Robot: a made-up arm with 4 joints. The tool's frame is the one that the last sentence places.
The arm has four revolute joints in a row. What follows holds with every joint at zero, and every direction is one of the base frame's. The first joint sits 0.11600 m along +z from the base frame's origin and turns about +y. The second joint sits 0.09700 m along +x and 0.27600 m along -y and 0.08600 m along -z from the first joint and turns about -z. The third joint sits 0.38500 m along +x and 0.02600 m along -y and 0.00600 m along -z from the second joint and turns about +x. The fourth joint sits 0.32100 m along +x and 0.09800 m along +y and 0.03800 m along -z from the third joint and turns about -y. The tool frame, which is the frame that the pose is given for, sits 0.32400 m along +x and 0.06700 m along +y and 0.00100 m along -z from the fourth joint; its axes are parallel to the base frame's.
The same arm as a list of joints. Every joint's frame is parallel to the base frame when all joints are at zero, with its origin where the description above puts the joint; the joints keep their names.
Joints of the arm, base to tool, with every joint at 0 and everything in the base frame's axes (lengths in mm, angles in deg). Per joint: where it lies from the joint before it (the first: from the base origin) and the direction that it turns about. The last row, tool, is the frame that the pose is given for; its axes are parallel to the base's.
joint 1: xyz 0.0 0.0 116.0 axis 0 1 0
joint 2: xyz 97.0 -276.0 -86.0 axis 0 0 -1
joint 3: xyz 385.0 -26.0 -6.0 axis 1 0 0
joint 4: xyz 321.0 98.0 -38.0 axis 0 -1 0
tool: xyz 324.0 67.0 -1.0

